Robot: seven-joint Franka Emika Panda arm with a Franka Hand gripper.
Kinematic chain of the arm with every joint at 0, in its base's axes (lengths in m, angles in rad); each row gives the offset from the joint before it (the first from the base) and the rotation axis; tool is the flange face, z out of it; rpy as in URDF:
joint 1: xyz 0 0 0.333 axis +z
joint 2: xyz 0 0 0 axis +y
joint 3: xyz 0 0 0.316 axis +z
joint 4: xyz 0.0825 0 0 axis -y
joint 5: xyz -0.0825 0 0.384 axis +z
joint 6: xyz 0 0 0 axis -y
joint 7: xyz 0.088 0 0 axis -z
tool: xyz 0 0 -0.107 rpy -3.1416 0 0
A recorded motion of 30 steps. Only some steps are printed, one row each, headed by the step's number.
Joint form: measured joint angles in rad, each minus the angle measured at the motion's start. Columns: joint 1, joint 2, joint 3, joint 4, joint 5, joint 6, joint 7.
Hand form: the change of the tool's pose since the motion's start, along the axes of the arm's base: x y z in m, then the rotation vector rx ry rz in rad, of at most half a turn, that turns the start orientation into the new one. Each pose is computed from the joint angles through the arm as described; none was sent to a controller.
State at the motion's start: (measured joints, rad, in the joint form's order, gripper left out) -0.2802 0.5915 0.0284 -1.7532 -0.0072 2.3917 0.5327
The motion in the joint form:
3: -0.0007 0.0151 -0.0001 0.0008 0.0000 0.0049 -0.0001
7: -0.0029 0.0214 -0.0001 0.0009 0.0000 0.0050 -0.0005
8: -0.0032 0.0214 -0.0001 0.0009 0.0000 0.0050 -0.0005
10: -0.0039 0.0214 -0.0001 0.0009 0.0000 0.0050 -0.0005
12: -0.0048 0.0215 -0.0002 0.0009 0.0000 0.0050 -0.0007
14: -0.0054 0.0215 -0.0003 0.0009 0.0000 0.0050 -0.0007
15: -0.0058 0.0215 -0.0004 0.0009 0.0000 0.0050 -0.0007
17: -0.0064 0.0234 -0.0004 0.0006 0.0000 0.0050 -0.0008
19: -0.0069 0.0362 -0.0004 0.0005 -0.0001 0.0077 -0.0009
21: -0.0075 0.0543 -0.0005 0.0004 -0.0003 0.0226 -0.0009
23: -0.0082 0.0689 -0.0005 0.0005 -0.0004 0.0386 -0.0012
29: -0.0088 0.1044 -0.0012 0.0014 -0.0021 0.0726 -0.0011
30: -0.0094 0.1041 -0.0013 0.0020 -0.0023 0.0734 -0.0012
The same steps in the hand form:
3: -0.0009 -0.0003 -0.0093 0.0027 0.0090 -0.0007
7: -0.0018 -0.0015 -0.0135 0.0044 0.0149 -0.0026
8: -0.0019 -0.0017 -0.0135 0.0044 0.0149 -0.0029
10: -0.0020 -0.0022 -0.0135 0.0044 0.0149 -0.0036
12: -0.0022 -0.0028 -0.0135 0.0044 0.0150 -0.0043
14: -0.0023 -0.0033 -0.0135 0.0043 0.0150 -0.0050
15: -0.0024 -0.0036 -0.0135 0.0043 0.0150 -0.0055
17: -0.0028 -0.0039 -0.0149 0.0049 0.0171 -0.0060
19: -0.0040 -0.0039 -0.0233 0.0077 0.0269 -0.0064
21: -0.0048 -0.0041 -0.0340 0.0089 0.0300 -0.0071
23: -0.0052 -0.0044 -0.0423 0.0088 0.0285 -0.0076
29: -0.0067 -0.0048 -0.0625 0.0084 0.0292 -0.0079
30: -0.0065 -0.0053 -0.0620 0.0078 0.0276 -0.0084

